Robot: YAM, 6 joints.
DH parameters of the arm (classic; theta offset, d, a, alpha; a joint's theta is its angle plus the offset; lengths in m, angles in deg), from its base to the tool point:
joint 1: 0 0.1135 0.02 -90
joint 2: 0 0 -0.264 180
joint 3: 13.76 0 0.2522 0
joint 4: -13.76 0 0.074 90
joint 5: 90 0 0 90
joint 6: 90 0.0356 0 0
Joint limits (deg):
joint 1: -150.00..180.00
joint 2: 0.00..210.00
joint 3: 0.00..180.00
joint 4: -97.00..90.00
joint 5: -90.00..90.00
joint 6: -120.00..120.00
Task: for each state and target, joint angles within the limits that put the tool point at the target. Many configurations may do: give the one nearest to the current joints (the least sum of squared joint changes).
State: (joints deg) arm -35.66 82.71 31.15 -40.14 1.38 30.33
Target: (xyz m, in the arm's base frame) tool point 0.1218 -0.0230 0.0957
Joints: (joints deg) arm -12.24 78.17 21.91 -48.53 -5.38 30.33
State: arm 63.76 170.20 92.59 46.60 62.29 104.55
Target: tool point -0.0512 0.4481 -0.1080
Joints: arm 100.54 166.54 85.72 46.72 62.57 104.55
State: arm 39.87 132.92 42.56 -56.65 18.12 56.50
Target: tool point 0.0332 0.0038 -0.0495
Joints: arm 30.33 170.12 31.94 -41.69 22.26 56.50
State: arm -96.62 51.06 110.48 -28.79 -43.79 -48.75
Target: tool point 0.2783 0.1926 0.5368
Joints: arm -140.88 24.09 130.55 -22.59 -47.26 -48.75
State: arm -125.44 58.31 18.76 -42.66 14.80 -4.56
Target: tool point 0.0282 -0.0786 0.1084
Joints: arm -73.40 53.56 14.33 -54.71 -7.38 -4.56
